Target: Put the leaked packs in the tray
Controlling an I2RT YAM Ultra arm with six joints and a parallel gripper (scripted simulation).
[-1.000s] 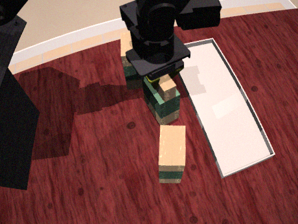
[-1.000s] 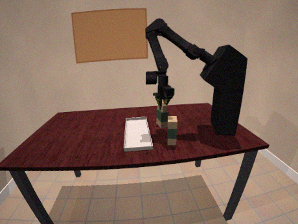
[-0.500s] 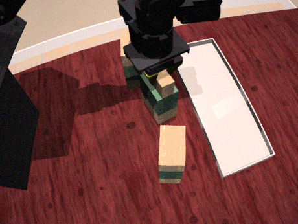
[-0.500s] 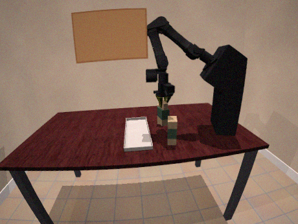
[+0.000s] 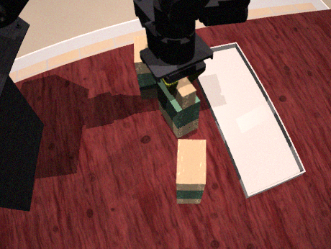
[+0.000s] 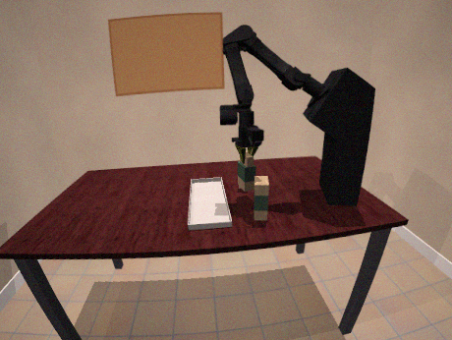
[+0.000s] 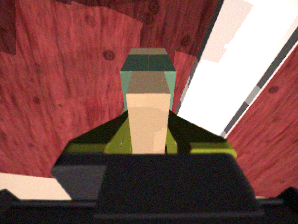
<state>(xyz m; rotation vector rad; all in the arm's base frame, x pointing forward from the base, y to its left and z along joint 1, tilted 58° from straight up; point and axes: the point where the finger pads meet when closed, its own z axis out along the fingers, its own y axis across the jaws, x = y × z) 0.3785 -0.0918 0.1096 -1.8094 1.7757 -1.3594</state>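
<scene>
My hand is 16 cm above the white tray, 14 cm short of it and 8 cm to the left of it.
</scene>
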